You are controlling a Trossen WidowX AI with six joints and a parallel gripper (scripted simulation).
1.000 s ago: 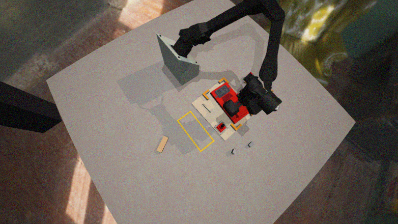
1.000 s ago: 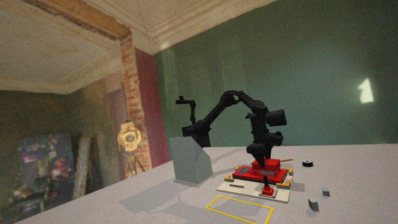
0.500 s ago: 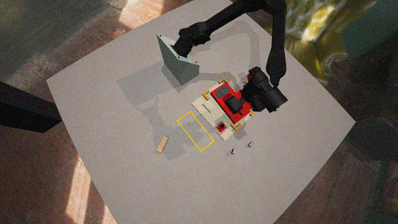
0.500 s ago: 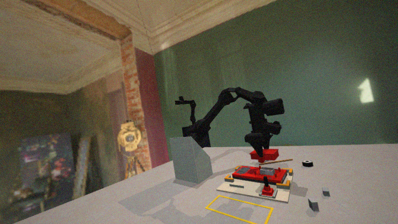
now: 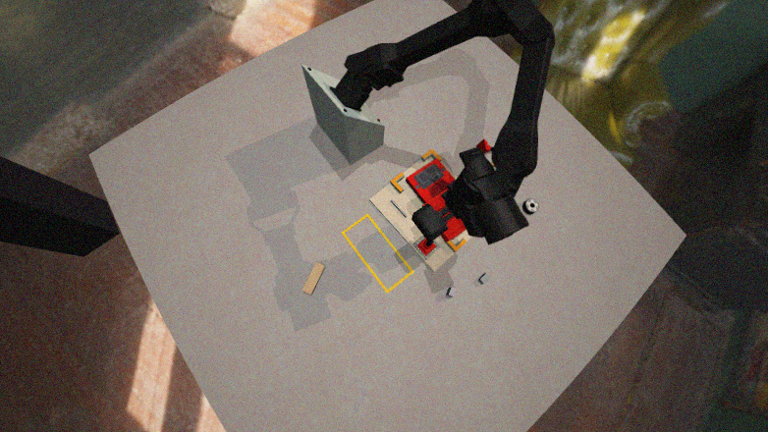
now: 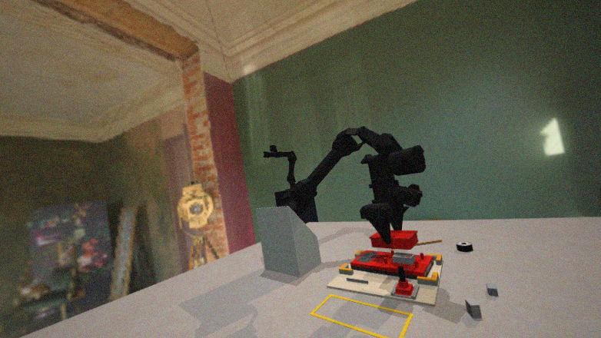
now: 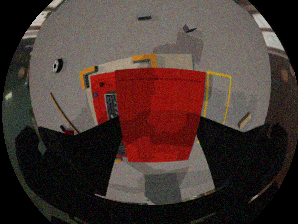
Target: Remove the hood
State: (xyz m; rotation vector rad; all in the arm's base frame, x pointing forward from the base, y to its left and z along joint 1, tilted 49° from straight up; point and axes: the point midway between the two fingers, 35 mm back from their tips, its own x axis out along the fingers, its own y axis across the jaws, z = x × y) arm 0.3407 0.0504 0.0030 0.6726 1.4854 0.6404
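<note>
Now: the beige base plate 4 cm behind my gripper tip, 4 cm to the left of it and 9 cm below it. The rest, counted from my gripper tip: black wheel: 11 cm ahead, 25 cm to the left, 10 cm below; thin wooden stick: 3 cm behind, 27 cm to the left, 10 cm below; red hood: right at my gripper tip.
</note>
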